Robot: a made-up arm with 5 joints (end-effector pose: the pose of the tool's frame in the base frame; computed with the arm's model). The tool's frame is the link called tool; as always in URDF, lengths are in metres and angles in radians.
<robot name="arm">
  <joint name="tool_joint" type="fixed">
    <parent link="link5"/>
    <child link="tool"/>
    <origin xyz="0 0 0" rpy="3.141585 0 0"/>
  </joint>
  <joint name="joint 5" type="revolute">
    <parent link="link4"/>
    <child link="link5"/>
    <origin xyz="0.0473 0 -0.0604"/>
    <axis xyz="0 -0.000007 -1"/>
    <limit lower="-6.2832" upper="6.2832" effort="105" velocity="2"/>
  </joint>
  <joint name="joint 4" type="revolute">
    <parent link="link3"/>
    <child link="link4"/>
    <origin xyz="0.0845 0 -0.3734"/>
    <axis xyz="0 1 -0.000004"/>
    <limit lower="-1.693" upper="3.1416" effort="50" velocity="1.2"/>
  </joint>
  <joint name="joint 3" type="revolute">
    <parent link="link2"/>
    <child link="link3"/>
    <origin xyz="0.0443 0 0.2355"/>
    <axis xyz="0 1 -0.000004"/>
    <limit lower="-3.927" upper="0.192" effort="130" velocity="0.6"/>
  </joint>
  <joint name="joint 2" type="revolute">
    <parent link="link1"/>
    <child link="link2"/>
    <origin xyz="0 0 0"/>
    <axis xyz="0 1 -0.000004"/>
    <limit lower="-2.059" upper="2.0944" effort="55" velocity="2.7"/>
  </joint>
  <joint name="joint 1" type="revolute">
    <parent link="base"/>
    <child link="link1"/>
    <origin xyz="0 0 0.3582"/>
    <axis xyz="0 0 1"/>
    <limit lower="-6.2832" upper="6.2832" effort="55" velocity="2"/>
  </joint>
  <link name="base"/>
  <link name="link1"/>
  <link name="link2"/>
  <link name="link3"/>
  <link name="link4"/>
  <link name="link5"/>
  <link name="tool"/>
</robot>
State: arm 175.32 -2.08 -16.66 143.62 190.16
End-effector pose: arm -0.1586 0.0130 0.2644 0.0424 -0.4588 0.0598 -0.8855
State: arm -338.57 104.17 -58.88 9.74 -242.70
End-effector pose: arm -0.0101 -0.0040 -0.1385 0.4323 0.5942 -0.6584 -0.1628
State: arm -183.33 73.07 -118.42 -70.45 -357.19
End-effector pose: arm -0.5960 0.0347 0.2510 0.8471 -0.0285 -0.5306 -0.0038
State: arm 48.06 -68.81 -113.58 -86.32 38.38
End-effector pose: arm -0.2440 -0.2715 0.8083 0.4897 0.6966 0.0590 -0.5211
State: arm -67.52 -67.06 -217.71 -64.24 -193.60
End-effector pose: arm -0.1928 0.4659 0.2456 0.0728 -0.4513 -0.8872 -0.0623
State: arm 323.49 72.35 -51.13 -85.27 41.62
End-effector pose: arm 0.2061 -0.1526 0.0248 0.0236 -0.6583 0.5343 -0.5298
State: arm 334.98 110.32 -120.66 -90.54 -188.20
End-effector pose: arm 0.3679 -0.1717 -0.0594 0.7388 0.0931 0.6300 -0.2204
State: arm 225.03 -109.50 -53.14 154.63 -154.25
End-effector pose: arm 0.1066 0.1067 0.6497 0.0404 0.9835 0.1670 -0.0569
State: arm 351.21 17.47 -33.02 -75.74 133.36
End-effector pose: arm 0.3496 -0.0541 0.2811 0.6330 -0.2267 0.6613 -0.3325
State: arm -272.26 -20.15 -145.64 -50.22 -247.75
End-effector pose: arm -0.0041 -0.1035 0.9983 0.9366 0.3021 -0.0656 0.1651
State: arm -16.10 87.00 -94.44 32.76 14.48
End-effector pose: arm 0.3714 -0.1072 -0.1079 0.0031 -0.9412 0.2573 0.2191
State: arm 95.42 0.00 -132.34 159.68 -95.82
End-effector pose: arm -0.0262 0.2764 0.8323 0.0008 0.0952 -0.9670 0.2363
